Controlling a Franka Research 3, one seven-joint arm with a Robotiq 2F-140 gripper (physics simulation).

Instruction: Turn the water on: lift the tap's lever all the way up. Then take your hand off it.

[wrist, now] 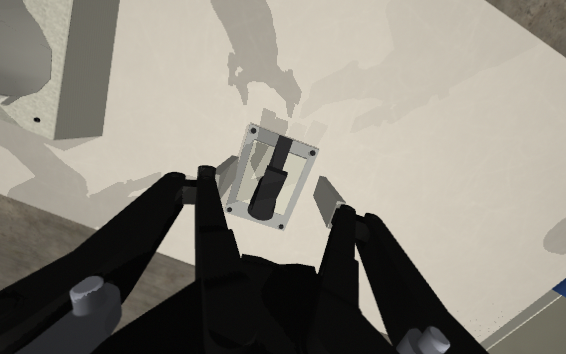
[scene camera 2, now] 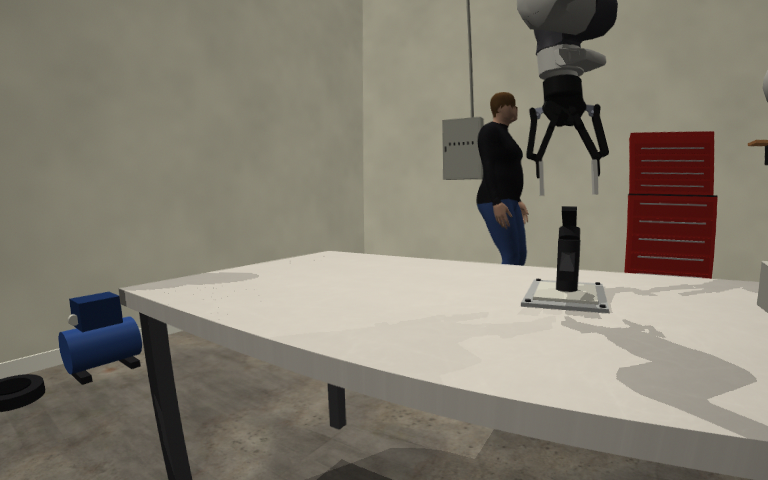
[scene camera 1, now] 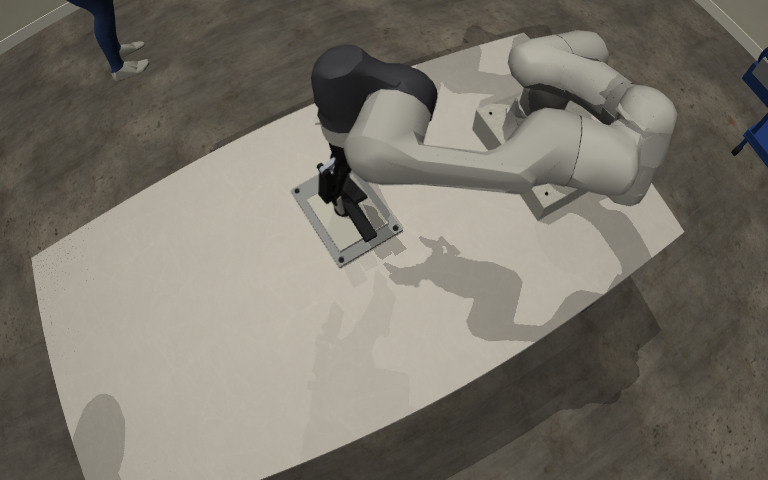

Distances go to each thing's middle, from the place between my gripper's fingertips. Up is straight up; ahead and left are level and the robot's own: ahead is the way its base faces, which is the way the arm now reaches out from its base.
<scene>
Right now the grey square base plate (scene camera 1: 309,188) is 9 cm to the right of my hand and 21 cm below it.
</scene>
